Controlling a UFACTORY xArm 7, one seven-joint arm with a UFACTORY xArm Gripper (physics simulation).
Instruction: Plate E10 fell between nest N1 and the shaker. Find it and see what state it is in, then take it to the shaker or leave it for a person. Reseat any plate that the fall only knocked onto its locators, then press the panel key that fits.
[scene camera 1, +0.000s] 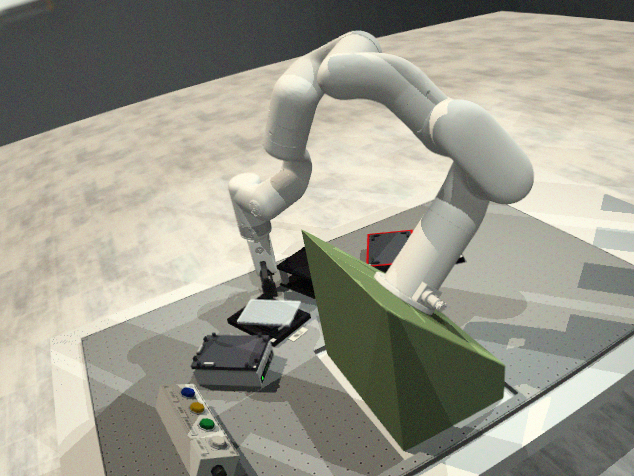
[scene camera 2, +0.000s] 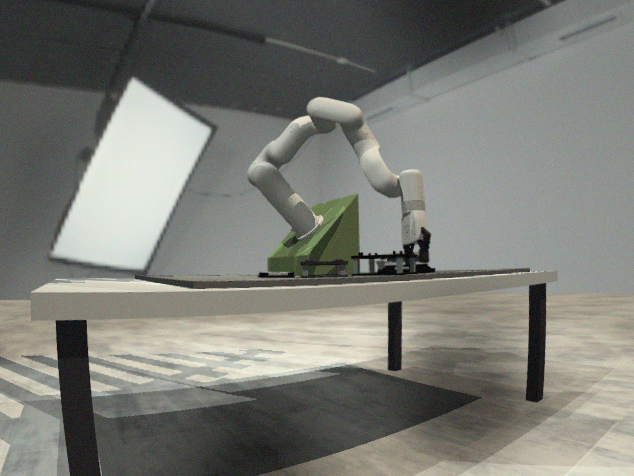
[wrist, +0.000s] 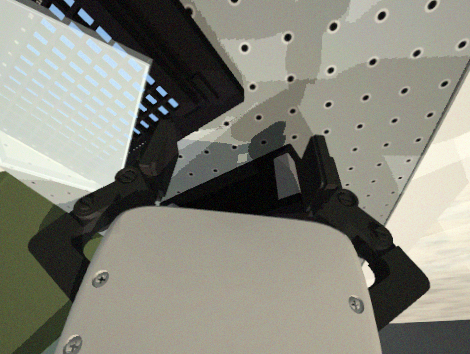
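Where they show: gripper, fingertip midpoint: (scene camera 1: 269, 286) (scene camera 2: 417, 263) (wrist: 240, 144); arm's base, link origin: (scene camera 1: 402, 295) (scene camera 2: 310, 228).
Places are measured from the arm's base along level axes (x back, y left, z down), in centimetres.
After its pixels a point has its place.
Note:
A pale, translucent plate (scene camera 1: 268, 311) @(x -31.9, y 14.8, z 13.3 cm) (wrist: 67, 95) @(x -34.4, y 15.9, z 13.3 cm) with blue wells lies askew on a black nest (scene camera 1: 235, 321) @(x -33.7, y 21.9, z 13.4 cm) (wrist: 212, 76); one corner overhangs the nest. The shaker (scene camera 1: 224, 376) @(x -19.3, y 31.5, z 14.1 cm), a grey box with a dark top, stands just in front of the nest. My gripper (scene camera 1: 267, 286) @(x -42.0, y 9.4, z 13.9 cm) (scene camera 2: 417, 253) @(x -42.0, y 9.4, z 13.9 cm) (wrist: 240, 144) @(x -42.0, y 9.4, z 13.9 cm) is open and empty. It hangs low over the board at the far edge of the plate, fingers pointing down. In the wrist view a black block (wrist: 235, 186) @(x -39.0, y 2.0, z 16.5 cm) with a grey face lies below the fingers. The key panel (scene camera 1: 176, 415) @(x -9.2, y 43.9, z 8.8 cm) carries a blue key (scene camera 1: 188, 392) @(x -14.8, y 39.9, z 9.9 cm), a yellow key (scene camera 1: 196, 407) @(x -9.9, y 40.0, z 9.9 cm) and a green key (scene camera 1: 206, 423) @(x -5.1, y 40.0, z 9.9 cm).
A large green wedge (scene camera 1: 399, 358) @(x 15.5, y 12.7, z -2.9 cm) (scene camera 2: 332, 230) @(x -14.3, y -1.5, z 1.8 cm) (wrist: 21, 247) @(x -15.0, y 4.5, z 11.6 cm) stands right of the nest, around the arm's base. A second black nest (scene camera 1: 295, 266) @(x -41.0, y 2.0, z 11.2 cm) lies behind my gripper. A red-edged square (scene camera 1: 385, 246) @(x -34.7, y -20.8, z 13.0 cm) lies farther back. The perforated board (scene camera 1: 537, 307) @(x 5.6, y -31.6, z 16.9 cm) (wrist: 361, 95) @(x -50.4, y 8.5, z 17.0 cm) ends close to my gripper's outer side.

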